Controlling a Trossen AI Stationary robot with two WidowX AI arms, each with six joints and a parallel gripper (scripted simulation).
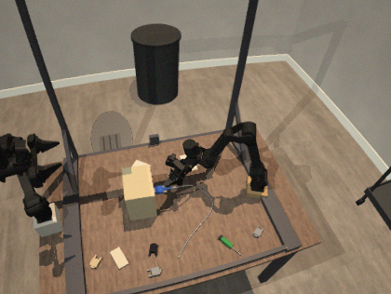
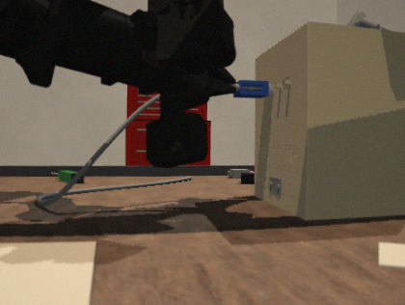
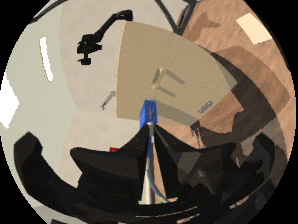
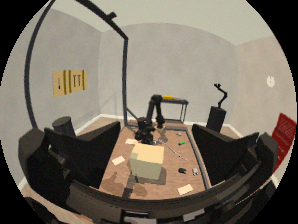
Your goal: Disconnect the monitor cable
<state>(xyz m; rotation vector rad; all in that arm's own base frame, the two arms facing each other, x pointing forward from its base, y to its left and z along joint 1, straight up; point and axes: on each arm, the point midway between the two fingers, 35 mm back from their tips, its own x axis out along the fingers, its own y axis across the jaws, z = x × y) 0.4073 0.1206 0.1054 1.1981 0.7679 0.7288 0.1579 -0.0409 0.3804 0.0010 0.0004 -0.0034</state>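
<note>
Right now my left hand is 3 cm short of the blue plug and 4 cm to the left of it. The rest, counted from my left hand: back panel: 1 cm ahead, 8 cm to the right, 4 cm below; then beige box: 1 cm ahead, 14 cm to the right, 4 cm below.
</note>
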